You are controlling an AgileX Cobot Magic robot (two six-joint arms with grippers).
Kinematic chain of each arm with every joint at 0, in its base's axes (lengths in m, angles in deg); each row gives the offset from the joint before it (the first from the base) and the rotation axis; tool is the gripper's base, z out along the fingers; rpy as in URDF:
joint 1: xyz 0 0 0.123 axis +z
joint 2: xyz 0 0 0 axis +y
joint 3: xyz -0.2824 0 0.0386 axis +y
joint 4: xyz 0.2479 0 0.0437 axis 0.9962 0 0.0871
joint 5: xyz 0 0 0 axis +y
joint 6: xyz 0.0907 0 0.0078 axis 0.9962 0 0.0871
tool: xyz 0 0 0 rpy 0 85 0
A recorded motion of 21 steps. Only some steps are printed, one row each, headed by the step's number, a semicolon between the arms.
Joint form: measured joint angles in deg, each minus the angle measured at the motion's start. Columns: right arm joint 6, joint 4, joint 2, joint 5, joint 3, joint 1; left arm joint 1, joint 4, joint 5, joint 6, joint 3, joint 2.
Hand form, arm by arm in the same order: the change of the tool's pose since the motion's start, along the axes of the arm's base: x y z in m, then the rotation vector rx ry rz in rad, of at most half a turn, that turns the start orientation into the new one. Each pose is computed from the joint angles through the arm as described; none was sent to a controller.
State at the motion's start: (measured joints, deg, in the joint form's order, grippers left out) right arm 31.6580 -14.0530 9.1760 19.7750 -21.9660 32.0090; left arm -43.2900 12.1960 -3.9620 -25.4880 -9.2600 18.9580
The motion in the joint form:
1: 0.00 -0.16 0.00 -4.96 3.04 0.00; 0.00 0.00 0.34 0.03 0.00 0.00
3: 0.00 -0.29 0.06 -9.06 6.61 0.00; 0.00 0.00 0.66 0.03 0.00 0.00
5: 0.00 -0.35 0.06 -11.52 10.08 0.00; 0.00 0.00 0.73 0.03 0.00 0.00
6: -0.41 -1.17 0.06 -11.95 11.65 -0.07; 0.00 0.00 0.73 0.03 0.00 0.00
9: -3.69 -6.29 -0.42 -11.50 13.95 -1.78; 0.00 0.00 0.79 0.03 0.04 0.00
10: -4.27 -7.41 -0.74 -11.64 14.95 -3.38; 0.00 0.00 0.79 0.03 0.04 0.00
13: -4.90 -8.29 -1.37 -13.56 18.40 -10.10; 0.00 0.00 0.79 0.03 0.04 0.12
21: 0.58 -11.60 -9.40 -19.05 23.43 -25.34; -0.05 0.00 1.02 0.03 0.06 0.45
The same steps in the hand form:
1: 0.0033 0.0041 -0.0096 0.0091 -0.0308 0.0195; 0.0001 0.0001 -0.0005 0.0044 0.0038 0.0012
3: 0.0068 0.0081 -0.0239 0.0072 -0.0390 0.0363; 0.0001 0.0002 -0.0010 0.0082 0.0077 0.0024
5: 0.0096 0.0110 -0.0404 -0.0047 -0.0241 0.0468; 0.0002 0.0002 -0.0011 0.0091 0.0085 0.0027
6: 0.0108 0.0116 -0.0489 -0.0337 -0.0176 0.0462; 0.0002 0.0002 -0.0011 0.0091 0.0085 0.0027
9: 0.0128 0.0090 -0.0623 -0.1814 -0.0532 0.0091; 0.0002 0.0002 -0.0015 0.0103 0.0098 0.0029
10: 0.0136 0.0072 -0.0675 -0.2129 -0.0563 -0.0183; 0.0002 0.0002 -0.0015 0.0103 0.0098 0.0029
13: 0.0166 0.0011 -0.0844 -0.2479 -0.0401 -0.1210; 0.0004 0.0000 -0.0017 0.0117 0.0113 0.0029
21: 0.0103 -0.0141 -0.0976 -0.1733 -0.1353 -0.3670; 0.0009 -0.0005 -0.0026 0.0187 0.0186 0.0029

